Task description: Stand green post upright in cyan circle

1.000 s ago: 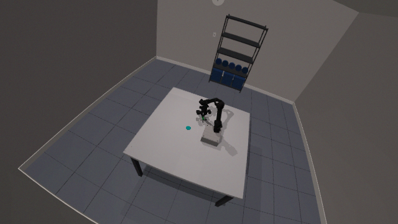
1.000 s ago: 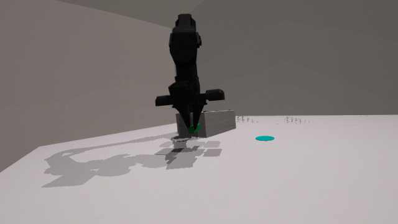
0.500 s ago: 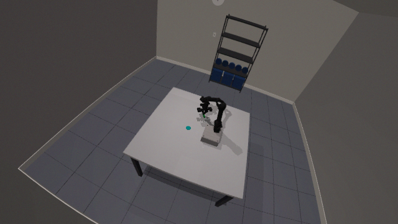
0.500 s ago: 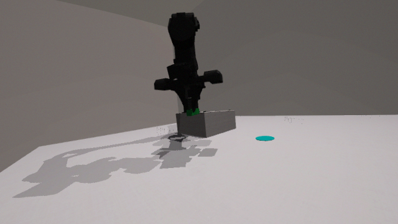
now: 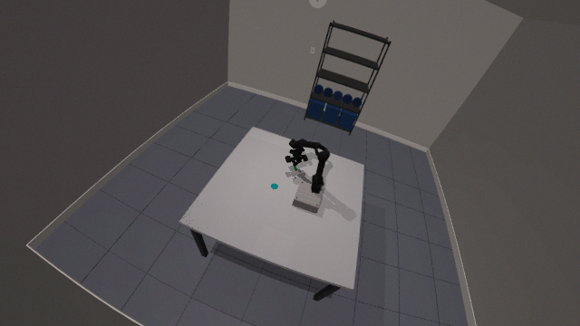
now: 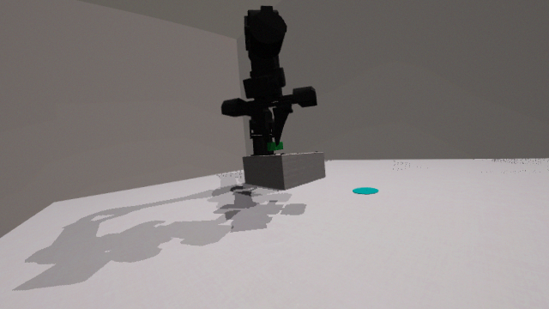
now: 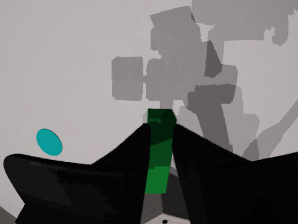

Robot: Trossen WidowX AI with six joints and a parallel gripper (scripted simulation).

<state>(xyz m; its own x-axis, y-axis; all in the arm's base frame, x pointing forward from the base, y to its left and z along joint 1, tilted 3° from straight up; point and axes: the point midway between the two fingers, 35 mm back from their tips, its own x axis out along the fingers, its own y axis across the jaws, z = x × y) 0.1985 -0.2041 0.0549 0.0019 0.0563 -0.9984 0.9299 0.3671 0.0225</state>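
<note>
Right now the cyan circle is 17 cm to the left of my gripper tip, 14 cm ahead of it and 13 cm below it. The rest, counted from my gripper tip: green post (2 cm to the left, 1 cm behind).
</note>
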